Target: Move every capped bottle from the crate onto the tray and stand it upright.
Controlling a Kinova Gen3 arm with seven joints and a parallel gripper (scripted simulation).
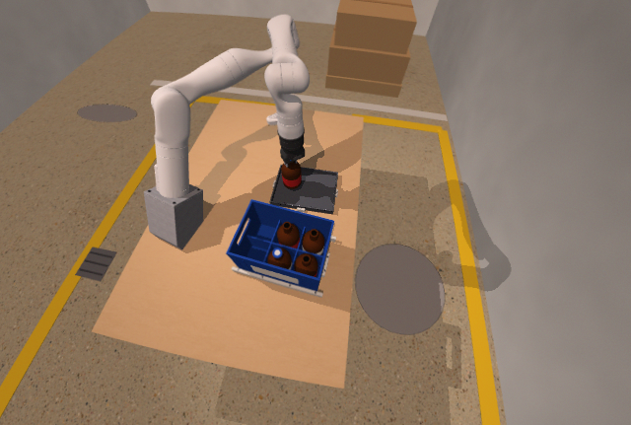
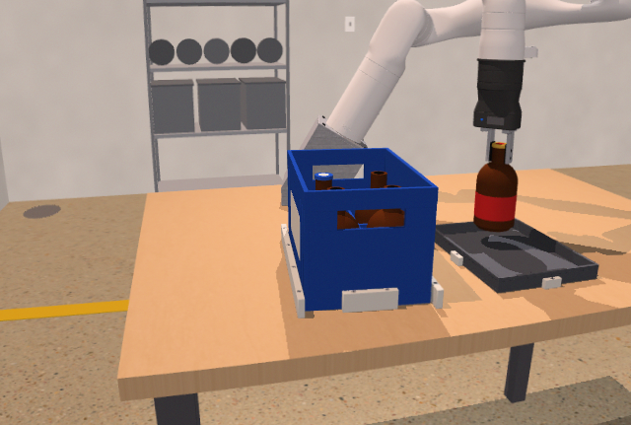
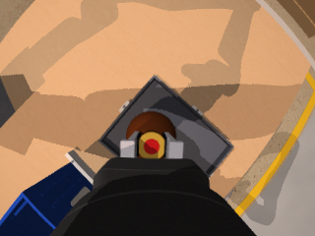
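The blue crate lies 7 cm ahead of my hand, 28 cm to the right of it and 9 cm below it. From my hand the other things lie so: dark tray (5 cm ahead, 1 cm to the left, 17 cm below).
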